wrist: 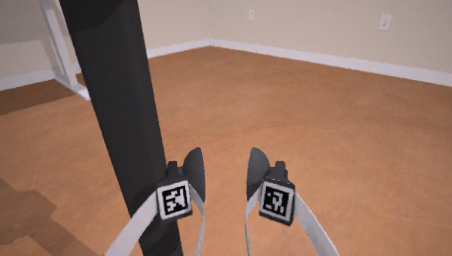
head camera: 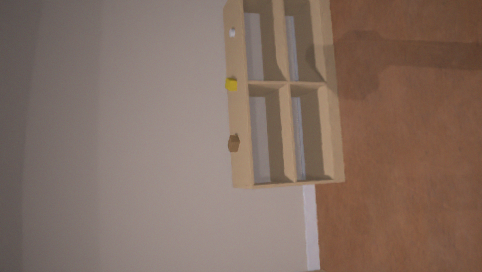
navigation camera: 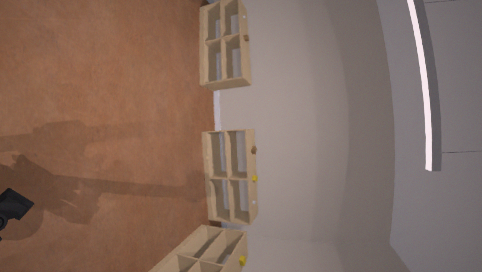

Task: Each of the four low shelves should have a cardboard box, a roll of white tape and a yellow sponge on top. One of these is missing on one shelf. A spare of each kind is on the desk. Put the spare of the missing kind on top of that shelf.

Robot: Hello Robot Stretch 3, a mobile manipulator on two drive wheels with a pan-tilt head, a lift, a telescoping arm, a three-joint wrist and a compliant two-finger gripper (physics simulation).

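Frame: origin at the robot's base, x ahead, y left, z up, level; metres.
Where they show: gripper, between the fingertips: (wrist: 226, 165).
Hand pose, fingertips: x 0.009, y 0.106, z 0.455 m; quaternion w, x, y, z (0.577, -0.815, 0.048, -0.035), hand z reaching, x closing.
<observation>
After its pixels a point has its place.
In the head camera a low shelf (head camera: 242, 167) {x 1.476, y -1.625, z 0.610 m} carries a white tape roll (head camera: 232, 32) {x 0.863, y -2.180, z 0.628 m}, a yellow sponge (head camera: 231, 84) {x 1.115, y -1.978, z 0.646 m} and a cardboard box (head camera: 233, 143) {x 1.385, y -1.742, z 0.650 m}. The navigation camera shows this shelf (navigation camera: 230, 155) {x 1.310, y -1.746, z 0.345 m} in the middle, with its box (navigation camera: 254, 149) {x 1.405, y -1.754, z 0.649 m}, sponge (navigation camera: 254, 178) {x 1.112, y -1.979, z 0.641 m} and tape (navigation camera: 253, 202) {x 0.864, y -2.181, z 0.619 m}. Another shelf (navigation camera: 226, 84) {x 2.031, y -1.141, z 0.321 m} at the top bears a tape roll (navigation camera: 244, 17) {x 2.738, y -0.508, z 0.627 m} and a box (navigation camera: 246, 38) {x 2.441, y -0.721, z 0.647 m}; no sponge shows on it. A third shelf, cut by the bottom edge, shows a sponge (navigation camera: 242, 260) {x 0.142, y -2.047, z 0.644 m}. My gripper (wrist: 226, 165) {x 0.009, y 0.106, z 0.455 m} is open and empty above the floor. The spares do not show.
The shelves stand along the wall (head camera: 150, 125) {x 1.437, y -2.018, z 1.116 m} (navigation camera: 295, 115) {x 1.855, y -1.636, z 1.175 m}. In the wrist view a black upright post (wrist: 125, 110) stands left of the fingers, and a white leg (wrist: 57, 45) {x -0.970, y 1.652, z 0.313 m} stands further back at the left. White skirting runs along the walls.
</observation>
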